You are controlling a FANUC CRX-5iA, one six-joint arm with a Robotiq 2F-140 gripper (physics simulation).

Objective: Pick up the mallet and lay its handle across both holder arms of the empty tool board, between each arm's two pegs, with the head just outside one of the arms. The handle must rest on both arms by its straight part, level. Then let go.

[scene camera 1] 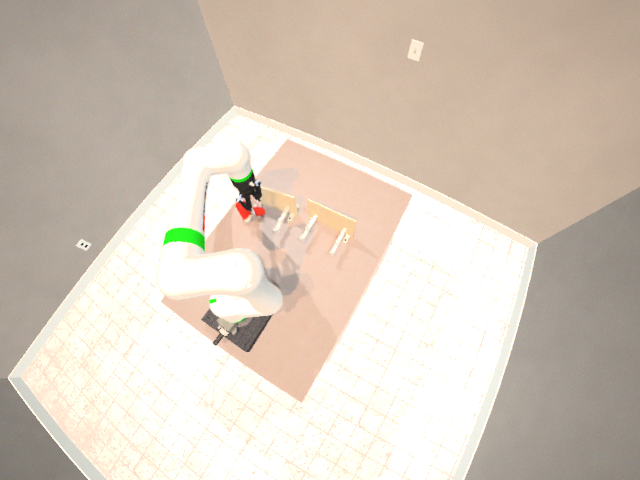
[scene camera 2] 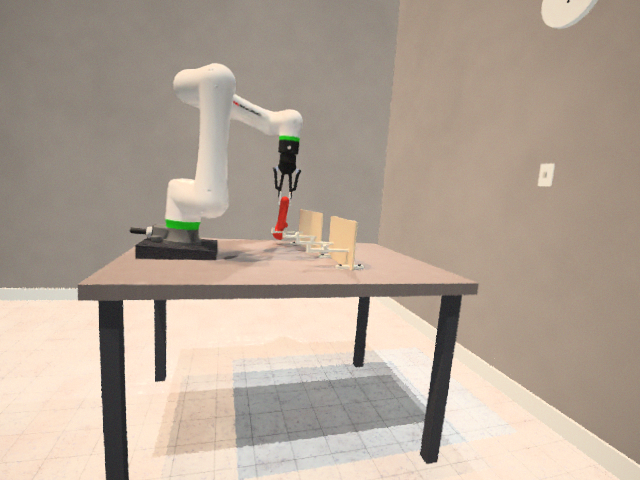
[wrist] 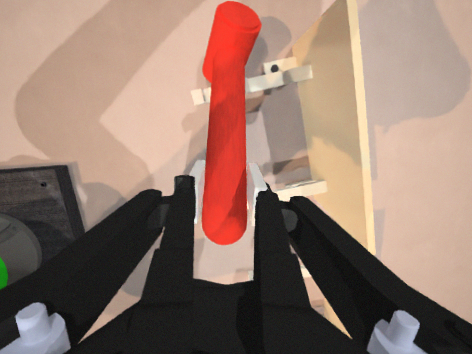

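Note:
The red mallet is tilted steeply, its handle end up and its head low. My gripper is shut on the handle near its free end, one pad on each side. The head is by the far arm of the left tool board; whether it touches that arm cannot be told. The empty tool board stands to the right in scene camera 1, with two holder arms. My fingers partly hide it in the wrist view.
Both boards stand upright in a row on the table. The left board's other arm lies toward the empty board. The robot's dark base plate is on the table too.

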